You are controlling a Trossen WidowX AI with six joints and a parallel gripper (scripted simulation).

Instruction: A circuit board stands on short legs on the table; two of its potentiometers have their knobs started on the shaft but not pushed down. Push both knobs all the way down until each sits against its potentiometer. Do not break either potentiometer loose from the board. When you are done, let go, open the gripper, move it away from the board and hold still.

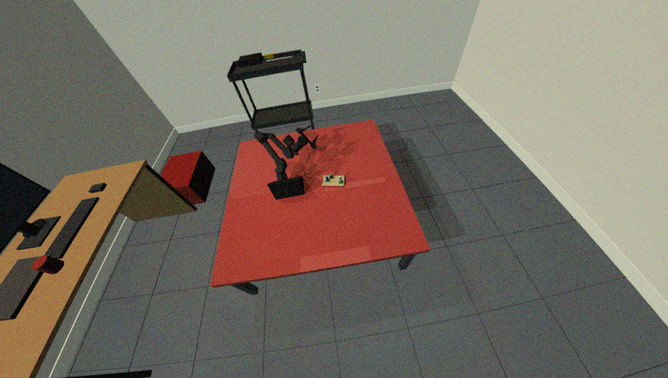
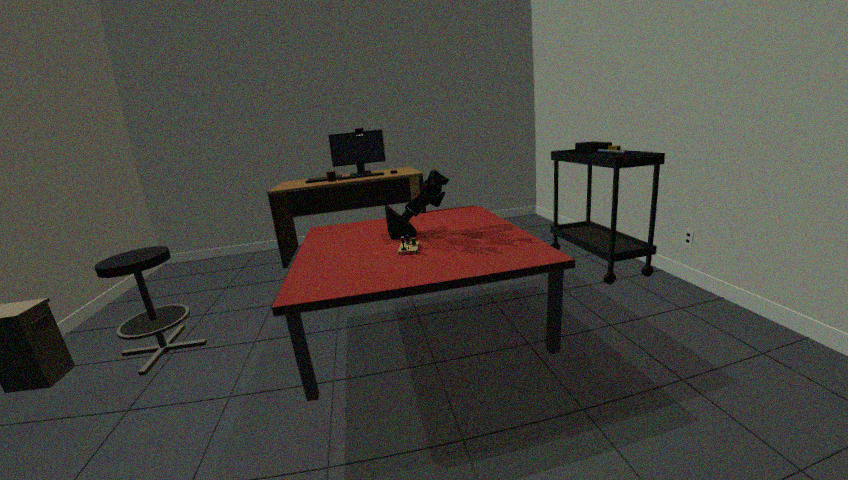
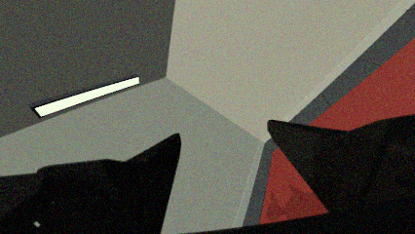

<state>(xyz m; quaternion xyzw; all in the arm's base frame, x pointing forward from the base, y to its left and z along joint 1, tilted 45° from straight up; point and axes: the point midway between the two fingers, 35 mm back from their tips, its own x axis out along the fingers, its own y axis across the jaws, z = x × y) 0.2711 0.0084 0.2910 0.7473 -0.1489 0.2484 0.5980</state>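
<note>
The blue knob lies 250 mm below my gripper tip, 240 mm to the right of it and 30 mm ahead of it. From my gripper tip the other things lie so: grey knob (280 mm to the right, 230 mm below, 130 mm ahead).
</note>
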